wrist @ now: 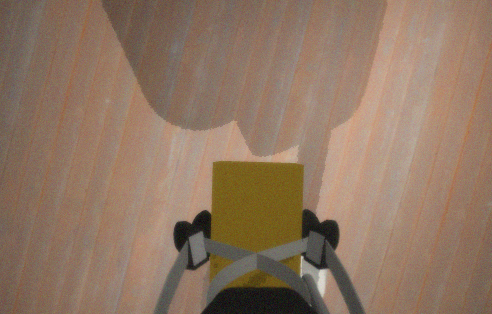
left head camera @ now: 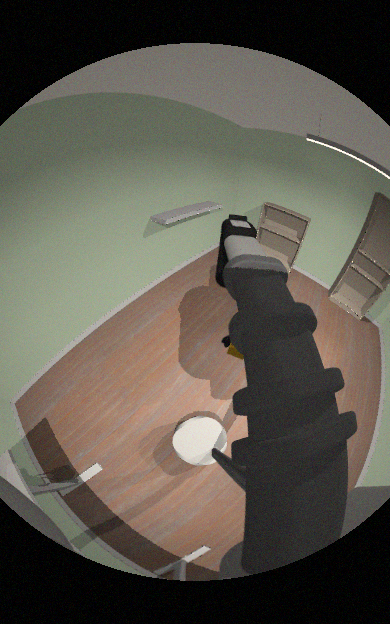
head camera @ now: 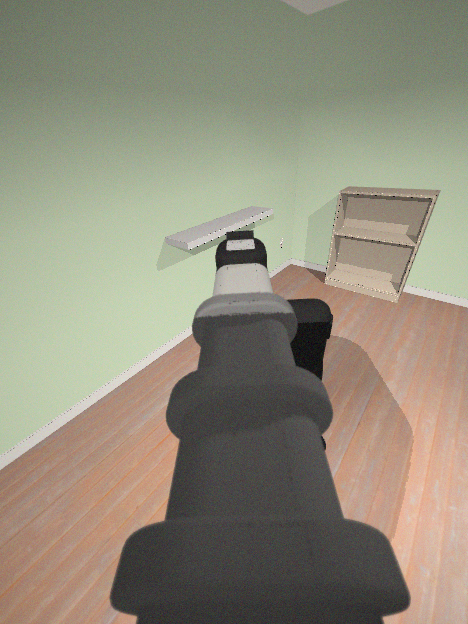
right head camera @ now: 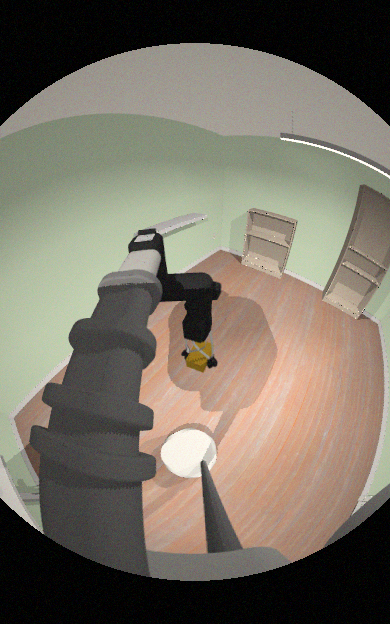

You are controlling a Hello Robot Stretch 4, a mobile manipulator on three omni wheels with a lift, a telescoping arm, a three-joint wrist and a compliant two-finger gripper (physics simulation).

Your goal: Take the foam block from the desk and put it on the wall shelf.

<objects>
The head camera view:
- wall shelf: 198,235
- low bookcase: 379,269
</objects>
